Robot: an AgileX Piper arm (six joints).
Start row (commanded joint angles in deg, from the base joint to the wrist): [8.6, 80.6, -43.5, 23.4, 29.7, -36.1]
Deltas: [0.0, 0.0, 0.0, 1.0, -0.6, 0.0]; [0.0, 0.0, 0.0, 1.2, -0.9, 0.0]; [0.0, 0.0, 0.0, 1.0, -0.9, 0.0]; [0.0, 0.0, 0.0, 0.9, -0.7, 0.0]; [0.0, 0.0, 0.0, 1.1, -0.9, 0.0]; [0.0, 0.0, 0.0, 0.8, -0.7, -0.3]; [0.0, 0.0, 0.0, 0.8, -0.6, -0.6]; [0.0, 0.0, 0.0, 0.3, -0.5, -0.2]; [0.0, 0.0, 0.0, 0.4, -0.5, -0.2]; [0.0, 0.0, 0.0, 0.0, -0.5, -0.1]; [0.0, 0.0, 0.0, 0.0, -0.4, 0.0]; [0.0, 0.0, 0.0, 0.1, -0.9, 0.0]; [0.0, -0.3, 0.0, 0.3, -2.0, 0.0]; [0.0, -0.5, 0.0, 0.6, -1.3, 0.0]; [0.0, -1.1, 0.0, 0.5, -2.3, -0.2]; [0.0, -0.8, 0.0, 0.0, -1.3, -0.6]
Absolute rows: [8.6, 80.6, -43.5, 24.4, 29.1, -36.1]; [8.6, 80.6, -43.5, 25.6, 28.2, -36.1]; [8.6, 80.6, -43.5, 26.6, 27.3, -36.1]; [8.6, 80.6, -43.5, 27.5, 26.6, -36.1]; [8.6, 80.6, -43.5, 28.6, 25.7, -36.1]; [8.6, 80.6, -43.5, 29.4, 25.0, -36.4]; [8.6, 80.6, -43.5, 30.2, 24.4, -37.0]; [8.6, 80.6, -43.5, 30.5, 23.9, -37.2]; [8.6, 80.6, -43.5, 30.9, 23.4, -37.4]; [8.6, 80.6, -43.5, 30.9, 22.9, -37.5]; [8.6, 80.6, -43.5, 30.9, 22.5, -37.5]; [8.6, 80.6, -43.5, 31.0, 21.6, -37.5]; [8.6, 80.3, -43.5, 31.3, 19.6, -37.5]; [8.6, 79.8, -43.5, 31.9, 18.3, -37.5]; [8.6, 78.7, -43.5, 32.4, 16.0, -37.7]; [8.6, 77.9, -43.5, 32.4, 14.7, -38.3]
